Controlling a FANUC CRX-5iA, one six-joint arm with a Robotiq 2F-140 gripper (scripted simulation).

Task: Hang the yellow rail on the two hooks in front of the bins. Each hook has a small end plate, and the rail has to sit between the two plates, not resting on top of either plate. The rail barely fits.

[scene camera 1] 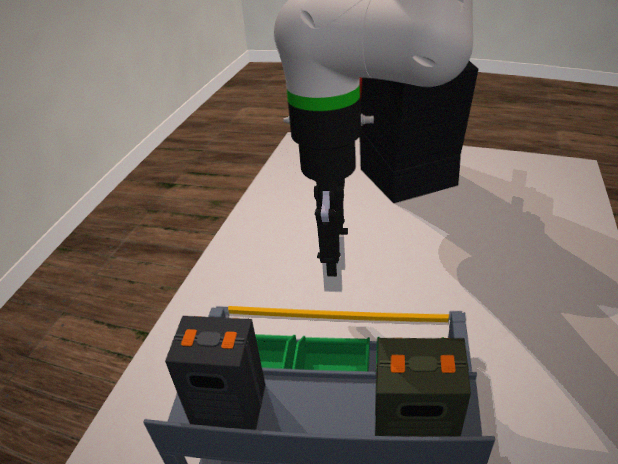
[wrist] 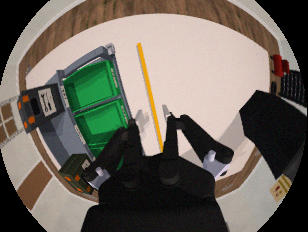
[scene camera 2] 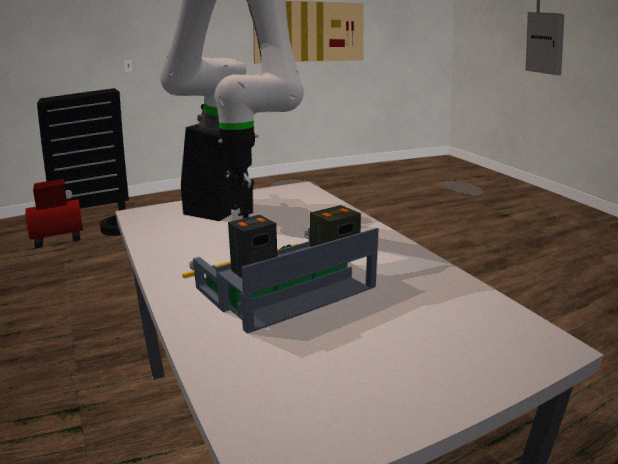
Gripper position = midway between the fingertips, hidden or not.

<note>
In view: my gripper [scene camera 1: 335, 278], a yellow rail [scene camera 1: 374, 316] and a rack shelf [wrist: 61, 123].
My gripper shows as well in the wrist view [wrist: 153, 112] and in scene camera 2 [scene camera 2: 241, 234].
</note>
